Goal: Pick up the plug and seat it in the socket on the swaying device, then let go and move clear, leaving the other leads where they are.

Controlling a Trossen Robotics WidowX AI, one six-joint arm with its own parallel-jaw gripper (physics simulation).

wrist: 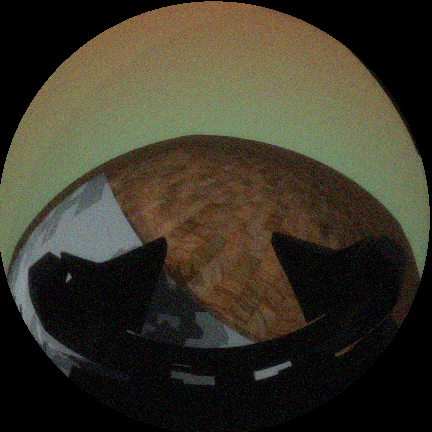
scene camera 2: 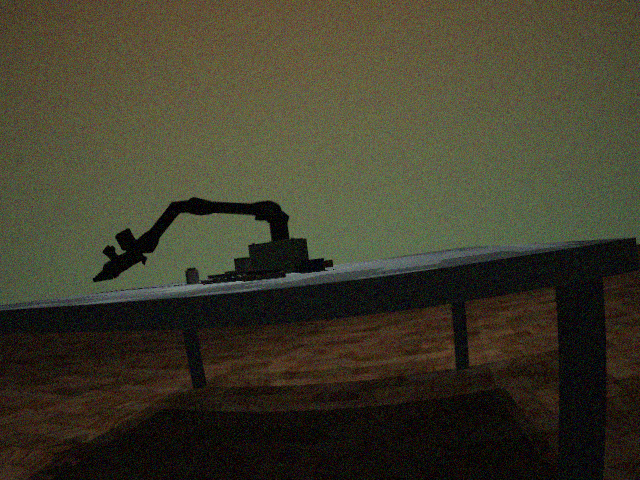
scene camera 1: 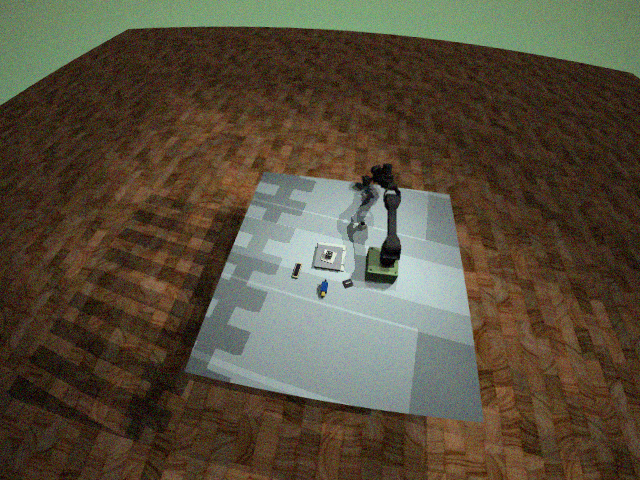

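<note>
The device is a grey square plate with pale edges. A white piece with a dark socket sits on it. Near it lie a blue piece with a yellow end, a narrow dark piece with pale edges and a small dark block. A small round dark-and-pale piece stands farther back. Which of these is the plug cannot be told at this size. My gripper is open and empty, above the table's back edge, away from all these pieces.
The arm's green base block stands right of the device. The pale table top shows patches of shadow. In the wrist view, the table edge runs diagonally below the fingers, with wooden floor beyond. A short upright cylinder shows in scene camera 2.
</note>
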